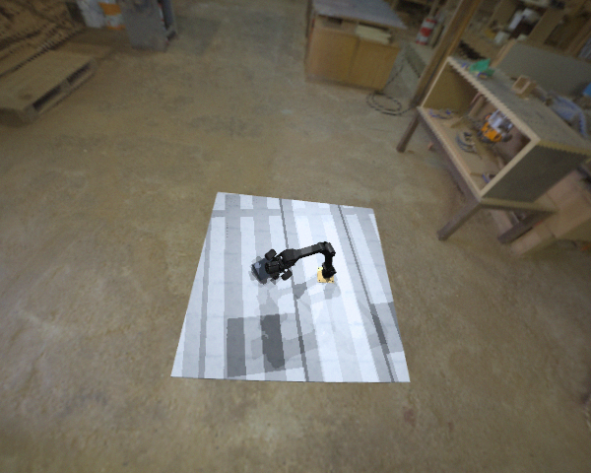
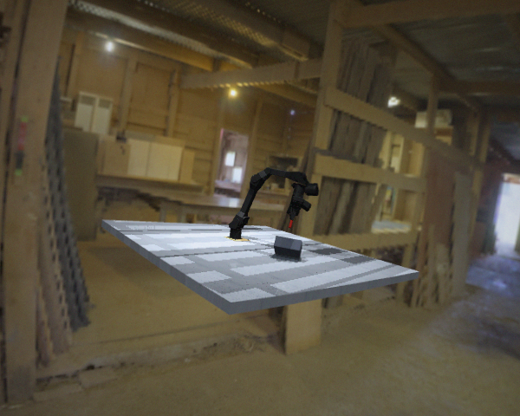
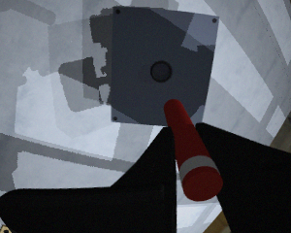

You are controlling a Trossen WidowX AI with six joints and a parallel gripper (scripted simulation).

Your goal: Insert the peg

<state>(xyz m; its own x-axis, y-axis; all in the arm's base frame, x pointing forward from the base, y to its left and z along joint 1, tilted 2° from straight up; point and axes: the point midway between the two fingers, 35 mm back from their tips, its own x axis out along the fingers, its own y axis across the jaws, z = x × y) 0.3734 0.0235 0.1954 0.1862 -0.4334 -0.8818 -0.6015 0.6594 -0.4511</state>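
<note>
The sloped panel lies 4 cm ahead of my gripper tip, 5 cm to the right of it and 13 cm below it. The rest, counted from my gripper tip: red peg 1 cm to the left, 2 cm above.
</note>
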